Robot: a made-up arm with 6 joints. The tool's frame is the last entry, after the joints.
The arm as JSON. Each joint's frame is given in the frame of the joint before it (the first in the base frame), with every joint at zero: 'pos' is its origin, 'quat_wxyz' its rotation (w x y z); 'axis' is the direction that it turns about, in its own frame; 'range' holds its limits. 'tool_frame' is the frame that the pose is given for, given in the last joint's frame.
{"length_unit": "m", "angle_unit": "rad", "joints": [
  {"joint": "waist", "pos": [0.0, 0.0, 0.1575], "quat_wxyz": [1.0, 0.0, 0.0, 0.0], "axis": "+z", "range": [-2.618, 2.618]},
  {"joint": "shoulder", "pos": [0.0, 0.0, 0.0], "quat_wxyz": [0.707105, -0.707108, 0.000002, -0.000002], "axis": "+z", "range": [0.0, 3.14]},
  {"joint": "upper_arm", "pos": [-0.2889, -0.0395, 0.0], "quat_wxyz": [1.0, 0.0, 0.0, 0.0], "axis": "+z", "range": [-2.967, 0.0]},
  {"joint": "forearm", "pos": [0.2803, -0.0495, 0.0], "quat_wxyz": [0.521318, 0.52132, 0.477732, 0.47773], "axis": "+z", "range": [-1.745, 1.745]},
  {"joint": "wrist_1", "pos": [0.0, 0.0, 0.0], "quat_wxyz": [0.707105, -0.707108, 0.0, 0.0], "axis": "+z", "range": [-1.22, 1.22]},
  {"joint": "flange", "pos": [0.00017, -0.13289, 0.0], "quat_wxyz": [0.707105, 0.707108, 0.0, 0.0], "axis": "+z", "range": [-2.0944, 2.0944]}
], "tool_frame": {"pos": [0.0, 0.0, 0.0], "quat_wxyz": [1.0, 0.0, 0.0, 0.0]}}
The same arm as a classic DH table. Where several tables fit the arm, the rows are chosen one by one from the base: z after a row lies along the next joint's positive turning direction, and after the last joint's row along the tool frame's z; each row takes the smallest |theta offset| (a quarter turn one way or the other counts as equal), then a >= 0, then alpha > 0; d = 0 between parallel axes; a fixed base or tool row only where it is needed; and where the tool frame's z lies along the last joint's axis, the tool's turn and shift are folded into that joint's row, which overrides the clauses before.
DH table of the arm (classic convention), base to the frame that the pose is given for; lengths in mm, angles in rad. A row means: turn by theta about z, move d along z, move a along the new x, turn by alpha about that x. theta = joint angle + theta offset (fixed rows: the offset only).
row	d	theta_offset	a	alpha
waist	157.5	0	0	-1.5708
shoulder	0	0.1359	-291.6	0
upper_arm	0	1.3477	-24.9	1.5708
forearm	283.5	0	0	-1.5708
wrist_1	0	0	0.2	1.5708
flange	132.9	0	0	0
Joint limits (rad, base to tool): -2.618..2.618 0..3.14 -2.967..0 -1.745..1.745 -1.22..1.22 -2.0944..2.0944

